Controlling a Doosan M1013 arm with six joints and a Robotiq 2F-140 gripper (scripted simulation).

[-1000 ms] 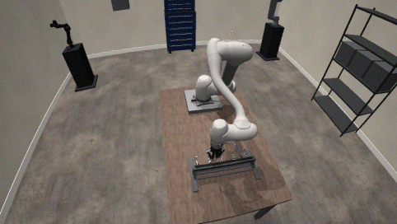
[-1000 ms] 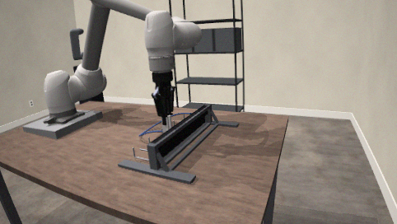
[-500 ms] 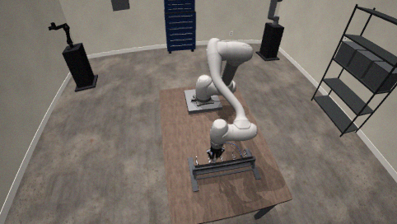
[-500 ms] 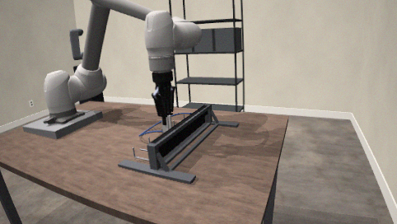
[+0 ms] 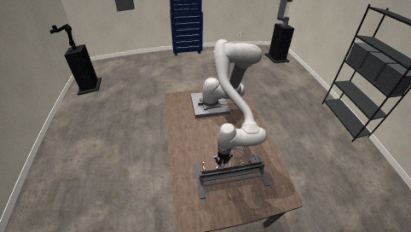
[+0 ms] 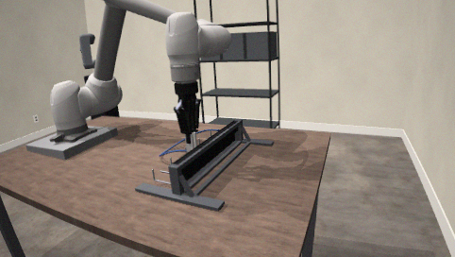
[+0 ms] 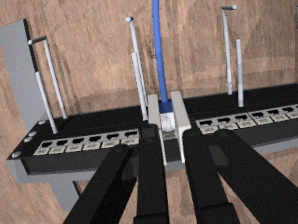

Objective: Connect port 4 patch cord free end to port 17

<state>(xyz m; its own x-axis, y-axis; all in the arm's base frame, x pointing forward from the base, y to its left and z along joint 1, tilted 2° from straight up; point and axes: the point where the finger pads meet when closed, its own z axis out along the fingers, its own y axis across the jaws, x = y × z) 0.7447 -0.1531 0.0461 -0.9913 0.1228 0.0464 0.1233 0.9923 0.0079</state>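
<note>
The plug lies 10 mm ahead of my hand and 30 mm below it.
</note>
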